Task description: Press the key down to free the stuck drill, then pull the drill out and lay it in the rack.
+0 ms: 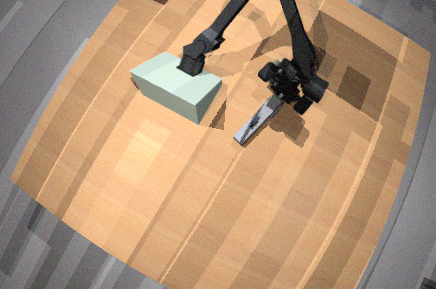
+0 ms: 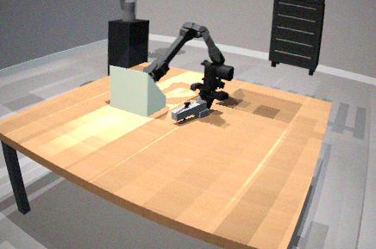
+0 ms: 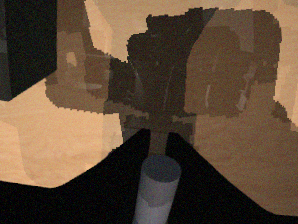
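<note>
The drill is 5 cm to the right of my gripper tip, 3 cm above it and 1 cm behind it. Also, from my gripper tip: grey rack 7 cm to the left, 6 cm behind; dark blue key 13 cm to the right, 3 cm behind, 3 cm above.
</note>
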